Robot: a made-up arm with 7 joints. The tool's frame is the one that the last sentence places.
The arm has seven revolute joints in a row. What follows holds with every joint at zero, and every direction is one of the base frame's. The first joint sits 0.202 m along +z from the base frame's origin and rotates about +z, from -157.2 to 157.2 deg. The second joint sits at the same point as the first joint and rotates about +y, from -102.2 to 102.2 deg. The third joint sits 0.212 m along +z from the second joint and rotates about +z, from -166.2 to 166.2 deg. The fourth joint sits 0.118 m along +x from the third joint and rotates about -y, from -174.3 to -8.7 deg. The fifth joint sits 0.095 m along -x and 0.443 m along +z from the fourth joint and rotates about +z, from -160.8 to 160.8 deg. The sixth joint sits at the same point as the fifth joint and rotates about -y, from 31.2 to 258.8 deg. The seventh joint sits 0.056 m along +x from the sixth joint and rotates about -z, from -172.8 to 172.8 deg. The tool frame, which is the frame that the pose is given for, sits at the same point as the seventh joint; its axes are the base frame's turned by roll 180, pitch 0 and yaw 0 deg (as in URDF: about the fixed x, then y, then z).
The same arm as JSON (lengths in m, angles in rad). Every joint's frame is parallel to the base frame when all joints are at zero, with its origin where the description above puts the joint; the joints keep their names.
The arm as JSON. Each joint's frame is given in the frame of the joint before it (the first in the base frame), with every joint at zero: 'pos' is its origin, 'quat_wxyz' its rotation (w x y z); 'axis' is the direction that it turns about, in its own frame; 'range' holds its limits. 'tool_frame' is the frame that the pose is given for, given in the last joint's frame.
{"length_unit": "m", "angle_unit": "rad", "joints": [
  {"joint": "joint 1", "pos": [0.0, 0.0, 0.202], "quat_wxyz": [1.0, 0.0, 0.0, 0.0], "axis": "+z", "range": [-2.7437, 2.7437]},
  {"joint": "joint 2", "pos": [0.0, 0.0, 0.0], "quat_wxyz": [1.0, 0.0, 0.0, 0.0], "axis": "+y", "range": [-1.7837, 1.7837]},
  {"joint": "joint 3", "pos": [0.0, 0.0, 0.212], "quat_wxyz": [1.0, 0.0, 0.0, 0.0], "axis": "+z", "range": [-2.9007, 2.9007]},
  {"joint": "joint 4", "pos": [0.118, 0.0, 0.0], "quat_wxyz": [1.0, 0.0, 0.0, 0.0], "axis": "-y", "range": [-3.0421, -0.1518]},
  {"joint": "joint 5", "pos": [-0.095, 0.0, 0.443], "quat_wxyz": [1.0, 0.0, 0.0, 0.0], "axis": "+z", "range": [-2.8065, 2.8065]},
  {"joint": "joint 6", "pos": [0.0, 0.0, 0.0], "quat_wxyz": [1.0, 0.0, 0.0, 0.0], "axis": "-y", "range": [0.5445, 4.5169]},
  {"joint": "joint 7", "pos": [0.056, 0.0, 0.0], "quat_wxyz": [1.0, 0.0, 0.0, 0.0], "axis": "-z", "range": [-3.0159, 3.0159]}
], "tool_frame": {"pos": [0.0, 0.0, 0.0], "quat_wxyz": [0.0, 1.0, 0.0, 0.0]}}

